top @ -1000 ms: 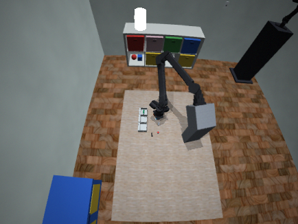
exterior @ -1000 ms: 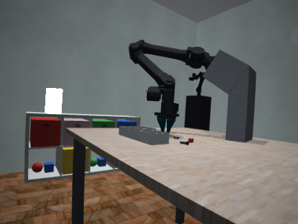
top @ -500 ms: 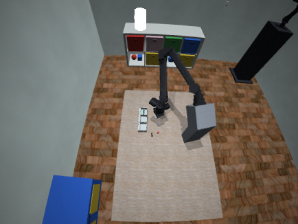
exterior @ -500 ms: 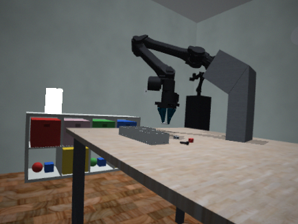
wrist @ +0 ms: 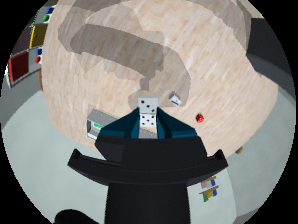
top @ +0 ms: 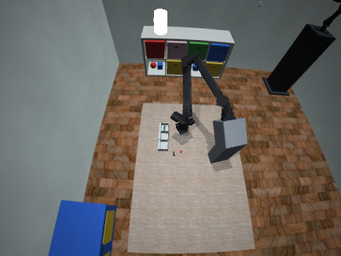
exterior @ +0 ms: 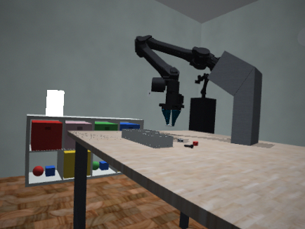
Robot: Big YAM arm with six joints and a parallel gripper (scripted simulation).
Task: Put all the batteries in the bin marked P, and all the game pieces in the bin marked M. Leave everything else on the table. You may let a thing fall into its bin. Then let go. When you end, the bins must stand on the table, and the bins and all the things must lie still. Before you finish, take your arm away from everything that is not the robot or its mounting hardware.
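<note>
Now: the white piece right at my hand. Also, from my hand: green piece: 140 mm ahead, 70 mm to the right, 60 mm below; black object: 180 mm to the left, 70 mm below, 60 mm ahead; red game piece: 150 mm to the left, 60 mm below.
</note>
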